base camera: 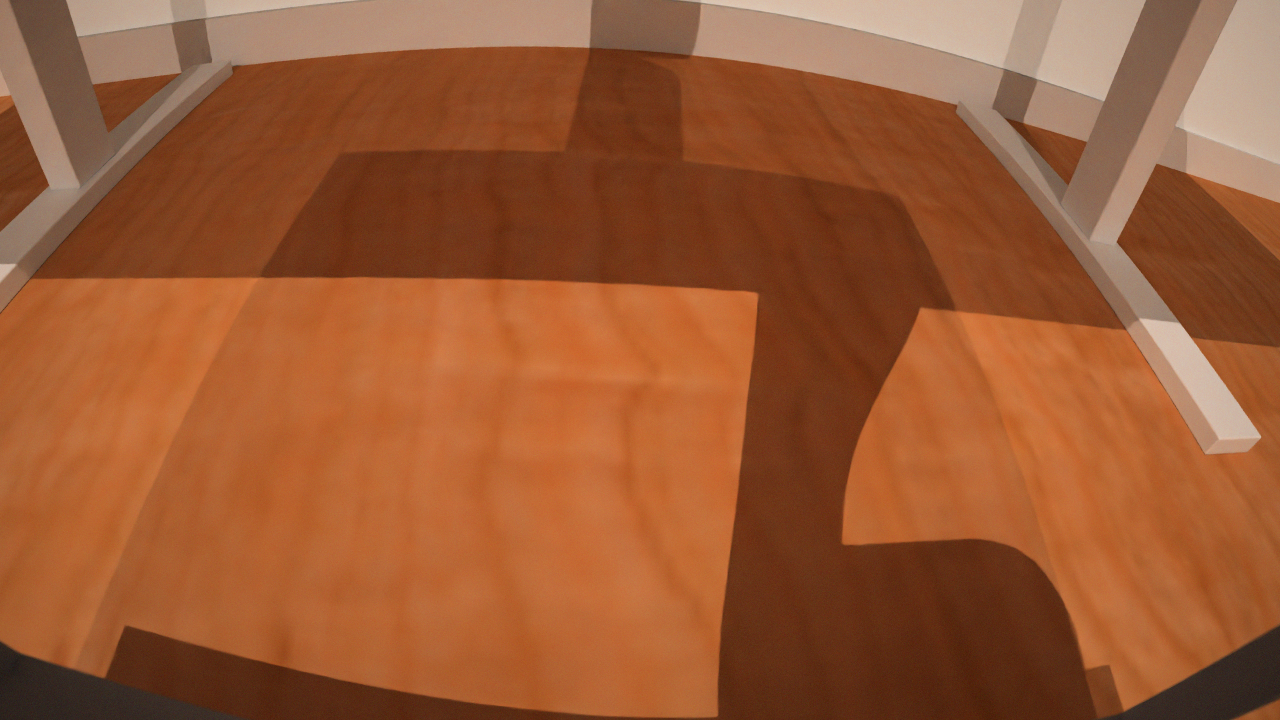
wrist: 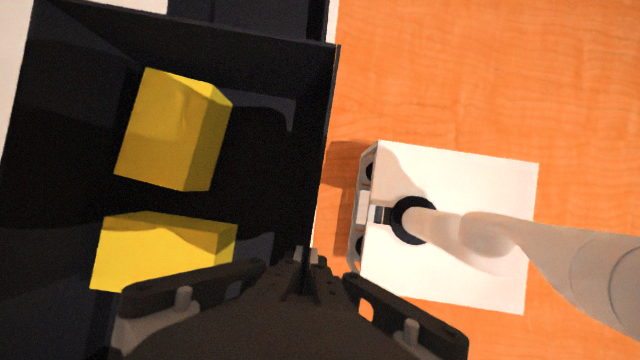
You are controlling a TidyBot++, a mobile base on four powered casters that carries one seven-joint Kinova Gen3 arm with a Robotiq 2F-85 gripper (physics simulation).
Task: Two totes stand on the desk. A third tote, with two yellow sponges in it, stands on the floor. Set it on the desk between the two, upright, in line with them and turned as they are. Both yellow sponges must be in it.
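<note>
The black carried tote (wrist: 225, 55) fills the left of the wrist view, its open top facing the camera. Two yellow sponges lie inside it: one sponge (wrist: 160, 125) nearer the top of the view, the other sponge (wrist: 145, 255) lower, partly hidden by the gripper. My gripper (wrist: 305, 259) is shut on the tote's right-hand wall, near the rim. Part of a dark desk tote (wrist: 260, 19) shows beyond the carried tote at the top of the view. The white desk (wrist: 11, 65) shows beneath at the left. The other desk tote cannot be made out.
The robot's white base (wrist: 450, 180) and pale arm (wrist: 565, 250) are right of the tote, over the wooden floor (wrist: 475, 75). In the base view, desk legs stand at left (base camera: 58, 98) and right (base camera: 1145, 125), with long feet. A wall (base camera: 805, 44) is behind; shadows cross the floor.
</note>
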